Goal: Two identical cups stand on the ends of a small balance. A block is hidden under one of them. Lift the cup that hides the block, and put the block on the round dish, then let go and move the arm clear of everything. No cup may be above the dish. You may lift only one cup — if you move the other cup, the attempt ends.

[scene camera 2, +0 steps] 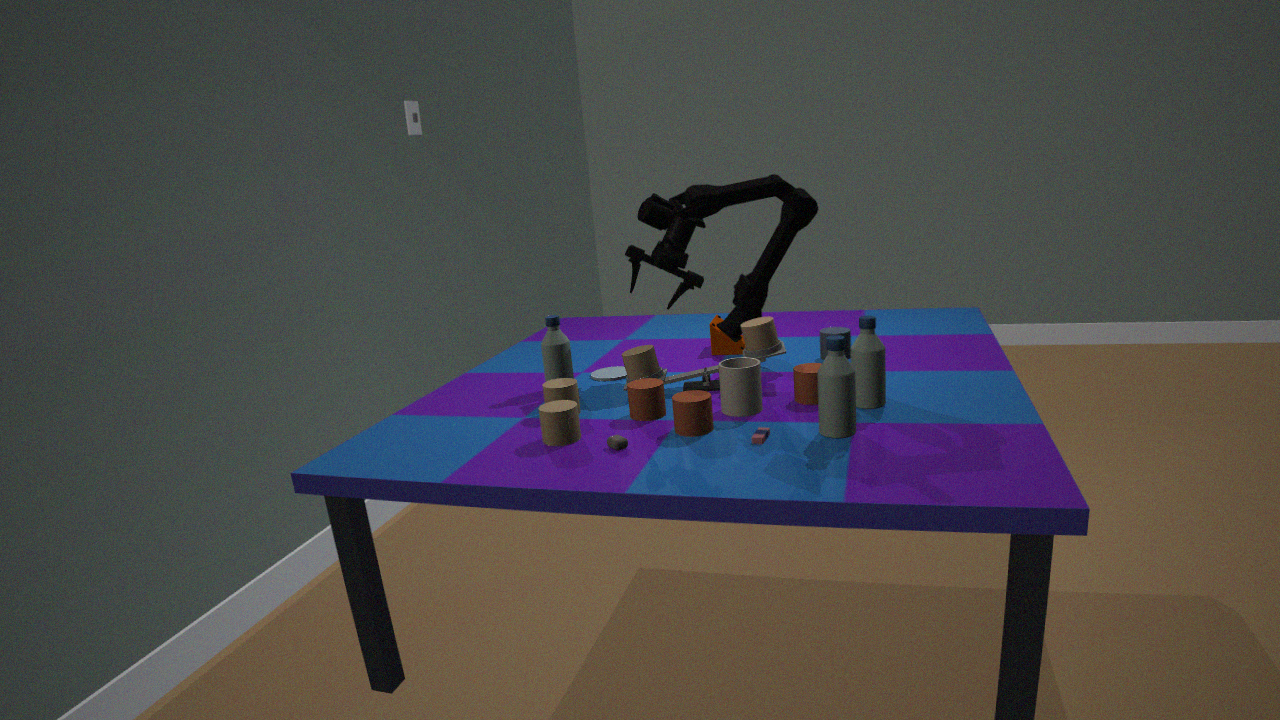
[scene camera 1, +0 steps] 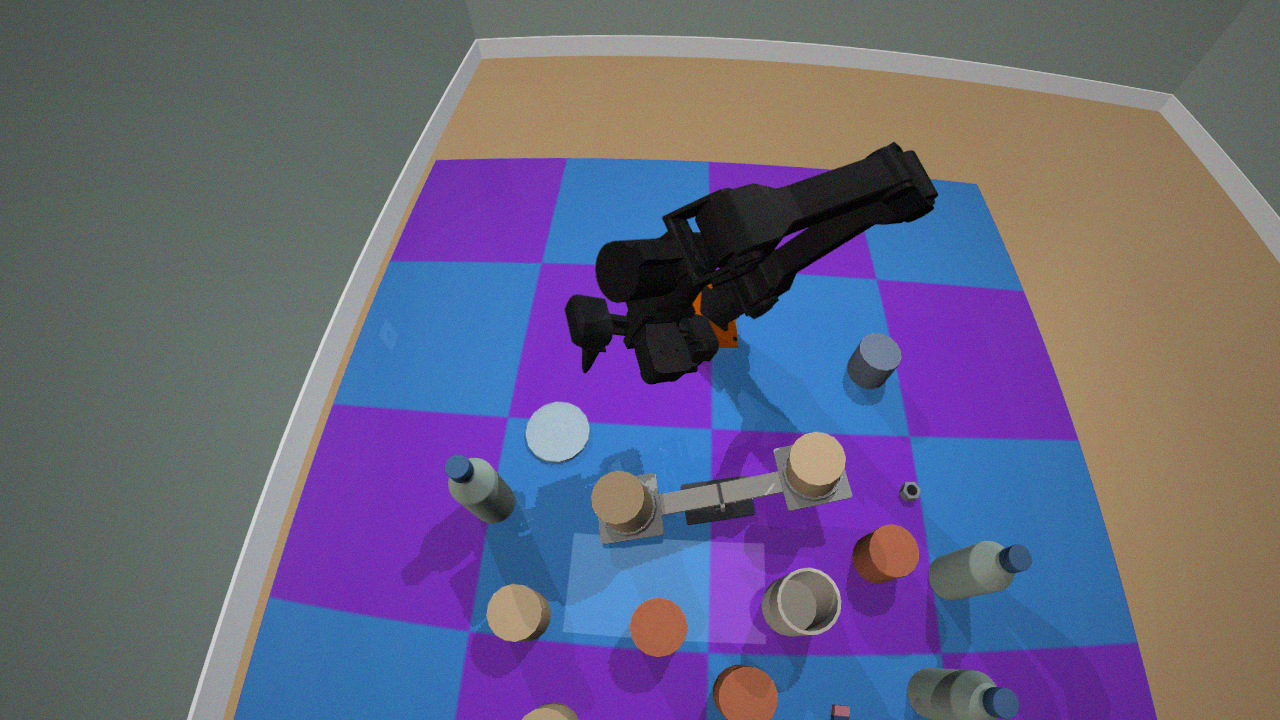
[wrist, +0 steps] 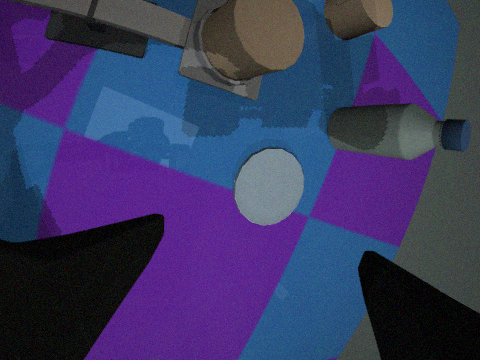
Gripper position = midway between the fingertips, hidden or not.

Note:
My gripper (scene camera 1: 616, 373) is open, with nothing in its grasp. I also see an orange cup (scene camera 1: 658, 626), an orange cup (scene camera 1: 889, 552), a bottle (scene camera 1: 986, 567), a bottle (scene camera 1: 474, 483) and a bottle (scene camera 2: 836, 387).
My gripper shows as well in scene camera 2 (scene camera 2: 649, 301) and in the wrist view (wrist: 262, 244).

